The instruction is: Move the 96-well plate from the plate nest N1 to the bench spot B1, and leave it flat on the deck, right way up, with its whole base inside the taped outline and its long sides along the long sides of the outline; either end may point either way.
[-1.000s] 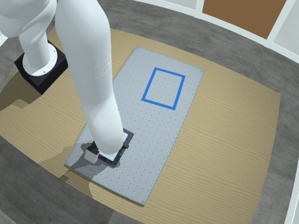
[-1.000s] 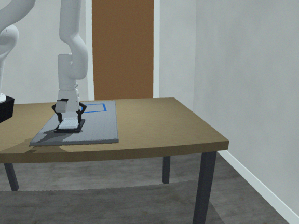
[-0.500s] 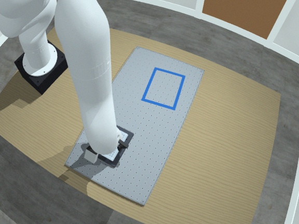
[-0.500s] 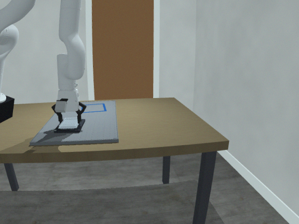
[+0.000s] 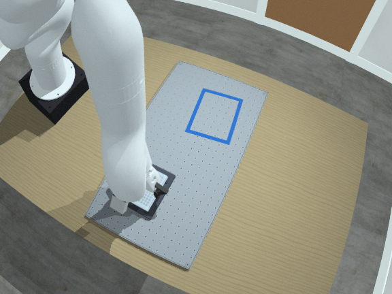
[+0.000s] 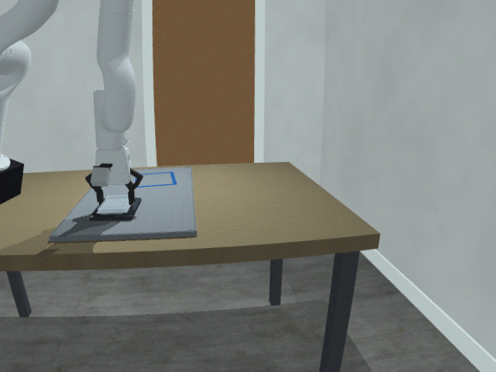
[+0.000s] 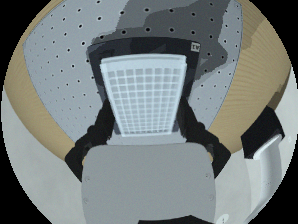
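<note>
Right now the 96-well plate is 1 cm below my hand. Round my hand: plate nest N1: 3 cm below.
</note>
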